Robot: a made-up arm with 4 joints. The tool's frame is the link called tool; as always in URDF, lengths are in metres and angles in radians.
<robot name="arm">
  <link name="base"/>
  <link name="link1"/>
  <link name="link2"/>
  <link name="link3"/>
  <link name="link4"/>
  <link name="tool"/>
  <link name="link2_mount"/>
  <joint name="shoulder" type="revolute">
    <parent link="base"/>
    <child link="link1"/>
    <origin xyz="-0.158 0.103 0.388" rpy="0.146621 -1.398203 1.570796"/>
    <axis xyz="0 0 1"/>
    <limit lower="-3.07" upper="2.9" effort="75" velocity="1.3"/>
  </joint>
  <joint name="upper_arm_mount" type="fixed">
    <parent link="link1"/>
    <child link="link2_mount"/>
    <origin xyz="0.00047 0.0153 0.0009" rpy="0 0 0"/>
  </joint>
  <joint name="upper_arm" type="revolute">
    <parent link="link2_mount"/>
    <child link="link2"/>
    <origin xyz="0.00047 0.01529 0.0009" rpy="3.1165 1.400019 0"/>
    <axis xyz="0 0 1"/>
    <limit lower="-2.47" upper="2.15" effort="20" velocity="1.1"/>
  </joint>
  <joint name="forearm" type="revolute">
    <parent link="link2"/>
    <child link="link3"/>
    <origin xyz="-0.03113 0.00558 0.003" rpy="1.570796 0 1.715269"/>
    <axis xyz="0 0 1"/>
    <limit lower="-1.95" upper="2.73" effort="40" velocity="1.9"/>
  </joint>
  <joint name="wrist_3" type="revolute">
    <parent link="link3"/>
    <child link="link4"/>
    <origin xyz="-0.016 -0.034 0.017" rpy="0 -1.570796 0"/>
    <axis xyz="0 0 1"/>
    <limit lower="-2.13" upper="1.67" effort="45" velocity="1.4"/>
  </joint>
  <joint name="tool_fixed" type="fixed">
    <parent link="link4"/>
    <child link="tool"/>
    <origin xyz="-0.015 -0.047 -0.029" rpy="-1.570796 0 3.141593"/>
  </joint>
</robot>
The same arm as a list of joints. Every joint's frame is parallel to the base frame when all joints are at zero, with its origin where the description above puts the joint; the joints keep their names.
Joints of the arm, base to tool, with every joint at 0 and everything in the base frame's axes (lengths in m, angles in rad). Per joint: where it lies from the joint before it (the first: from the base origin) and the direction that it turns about. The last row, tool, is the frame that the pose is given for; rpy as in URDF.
shoulder: axis 0.146096 -0.974573 0.169895 xyz -0.158 0.103 0.388
upper_arm: axis 0 0 -1 xyz -0.03 -0.006 0.002
forearm: axis 0 1 0 xyz 0.01 -0.03 -0.003
wrist_3: axis -1 0 0 xyz -0.016 0.017 0.034
tool: xyz 0.029 -0.015 0.047 rpy 0 0 -1.5708
Joint limits (rad, base to tool): -3.07..2.9 -2.47..2.15 -1.95..2.73 -2.13..1.67

